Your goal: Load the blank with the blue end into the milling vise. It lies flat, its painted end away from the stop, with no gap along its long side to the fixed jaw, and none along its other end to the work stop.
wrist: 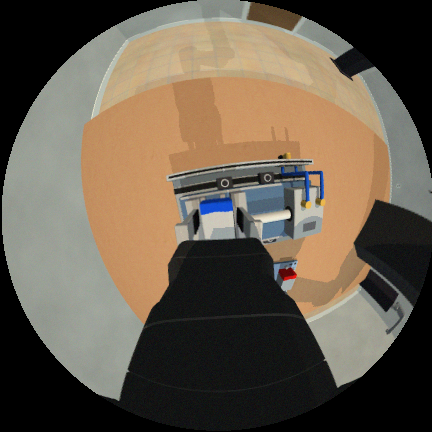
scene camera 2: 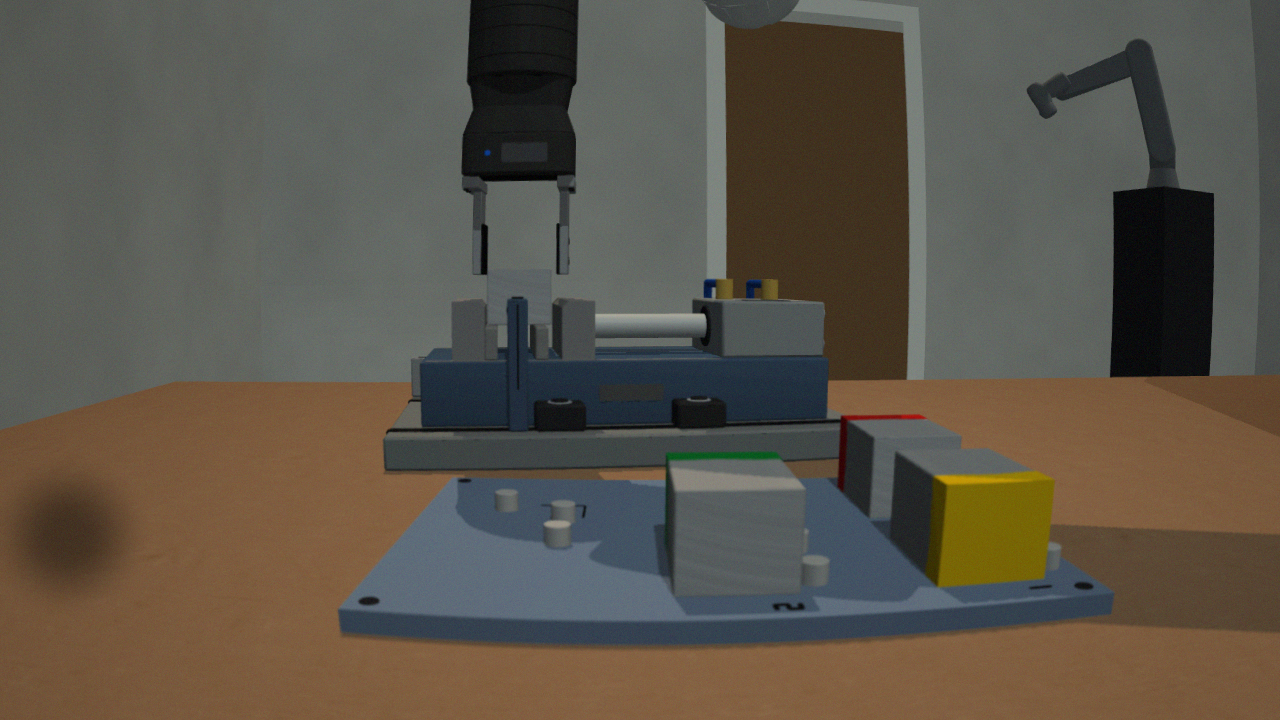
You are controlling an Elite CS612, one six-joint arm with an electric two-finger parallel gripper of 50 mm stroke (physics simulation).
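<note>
The blank with the blue end point(scene camera 2: 519, 297) point(wrist: 217, 206) lies flat between the jaws of the milling vise point(scene camera 2: 769, 389) point(wrist: 270, 198), its upper part above them. Its blue end faces away from the work stop point(scene camera 2: 517, 367), a blue post at the near side in the scene view. The left jaw point(scene camera 2: 468, 329) and the right jaw point(scene camera 2: 575, 329) stand close on both sides; whether any gap is left there or at the stop cannot be told. My gripper point(scene camera 2: 521, 259) point(wrist: 217, 215) is open, empty, its fingertips at about the height of the blank's top, one on each side, apart from it.
A blue tray point(scene camera 2: 537, 582) stands in front of the vise. It bears a green-ended blank point(scene camera 2: 735, 537), a yellow-ended blank point(scene camera 2: 989, 528) and a red-ended blank point(scene camera 2: 904, 461) point(wrist: 287, 274). A grey block point(scene camera 2: 765, 326) point(wrist: 305, 217) with blue and brass fittings rises at the vise's right end.
</note>
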